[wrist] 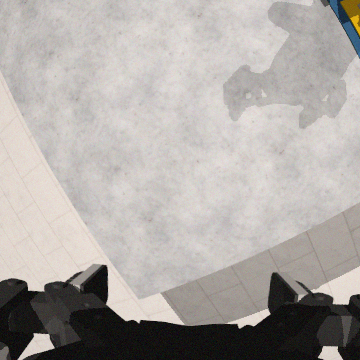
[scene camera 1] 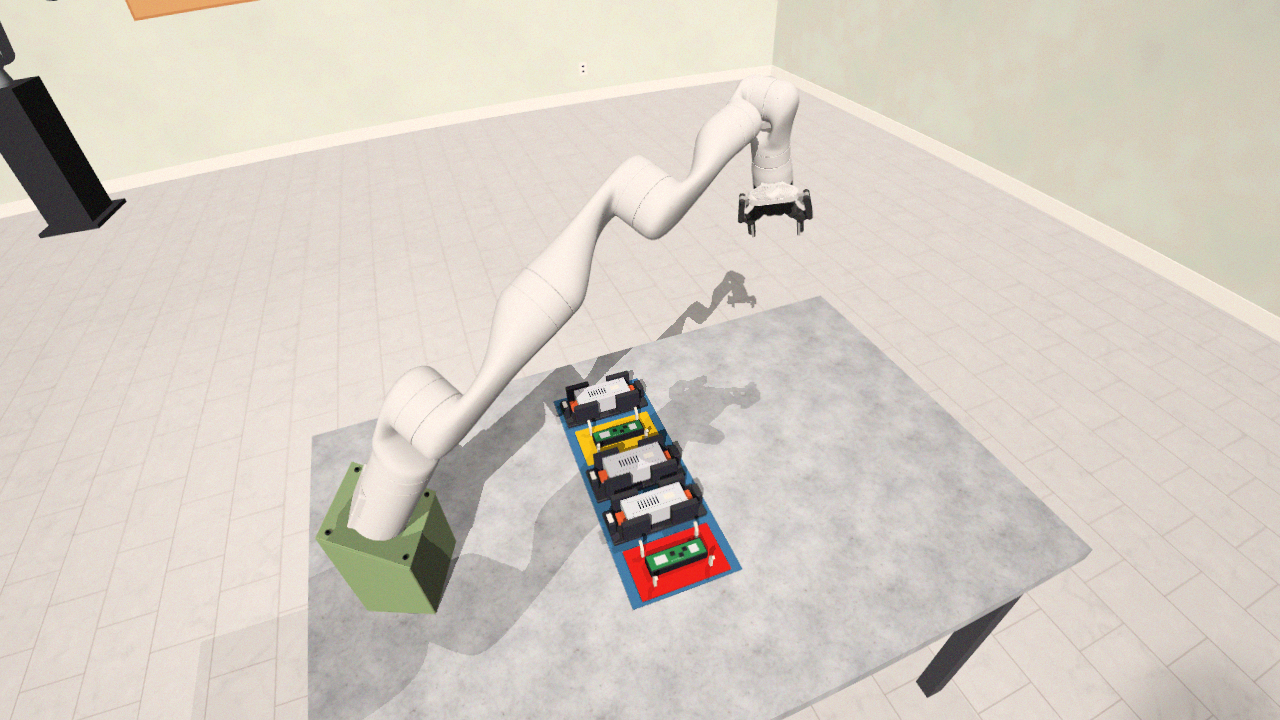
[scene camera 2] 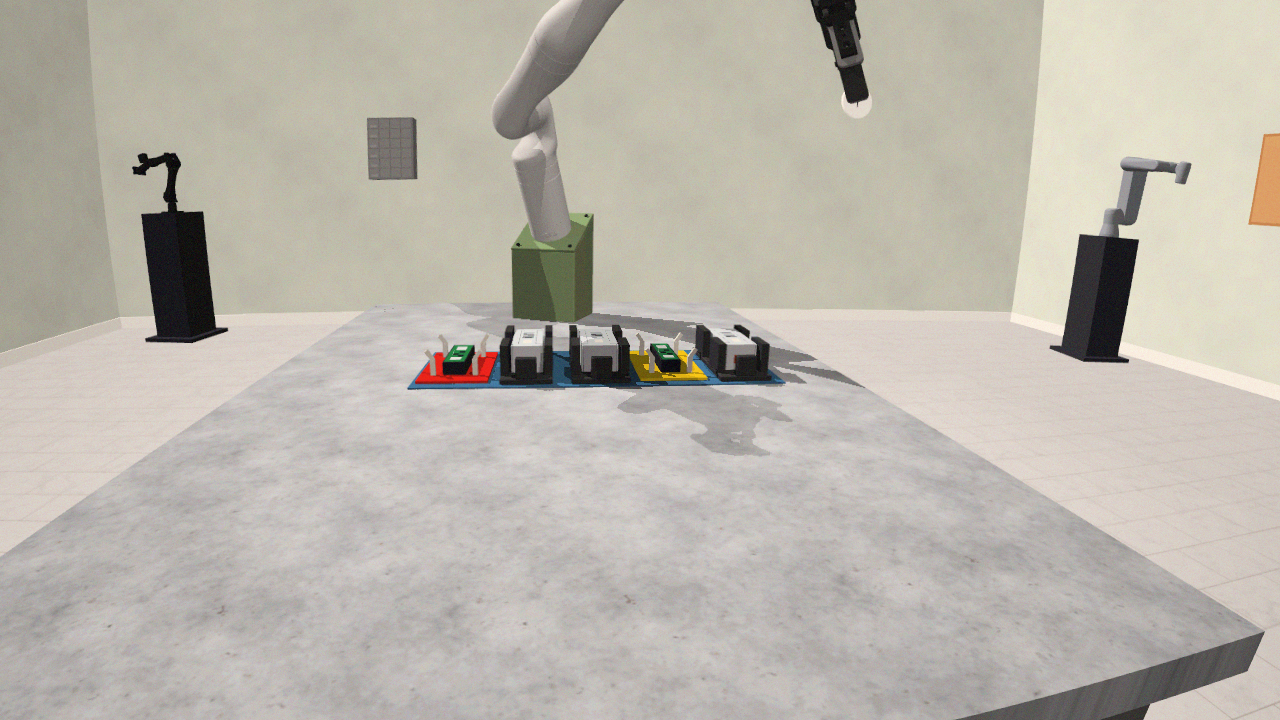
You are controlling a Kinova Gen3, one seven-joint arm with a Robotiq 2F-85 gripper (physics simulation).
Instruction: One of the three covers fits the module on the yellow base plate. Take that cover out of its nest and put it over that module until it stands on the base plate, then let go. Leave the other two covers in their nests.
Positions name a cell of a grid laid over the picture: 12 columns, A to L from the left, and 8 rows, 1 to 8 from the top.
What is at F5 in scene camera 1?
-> A yellow base plate.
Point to a yellow base plate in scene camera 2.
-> G5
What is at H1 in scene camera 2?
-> My gripper.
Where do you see a blue board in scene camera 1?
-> F6
